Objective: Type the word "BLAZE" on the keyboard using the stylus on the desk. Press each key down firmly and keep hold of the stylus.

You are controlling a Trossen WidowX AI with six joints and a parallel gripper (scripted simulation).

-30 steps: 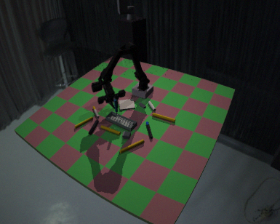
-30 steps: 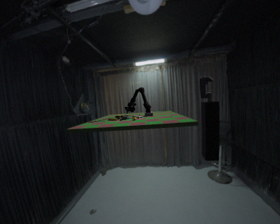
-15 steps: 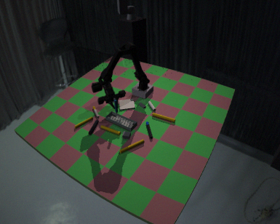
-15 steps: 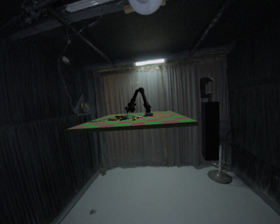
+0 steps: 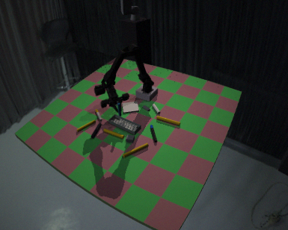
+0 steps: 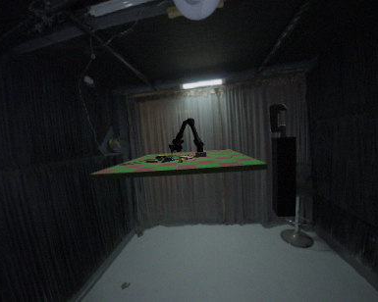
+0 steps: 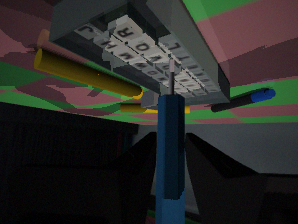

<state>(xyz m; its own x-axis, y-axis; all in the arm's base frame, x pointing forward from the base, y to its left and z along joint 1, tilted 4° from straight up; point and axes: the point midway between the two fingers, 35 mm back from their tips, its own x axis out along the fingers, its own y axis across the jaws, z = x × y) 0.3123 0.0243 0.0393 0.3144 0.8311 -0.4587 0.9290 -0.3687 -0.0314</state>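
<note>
The grey block is 80 mm ahead of my gripper tip, 160 mm to the left of it and 70 mm below it. Round my gripper tip: white notepad: 140 mm behind, 50 mm to the right, 80 mm below; blue stylus: 10 mm below; stylus tip: 50 mm below.
</note>
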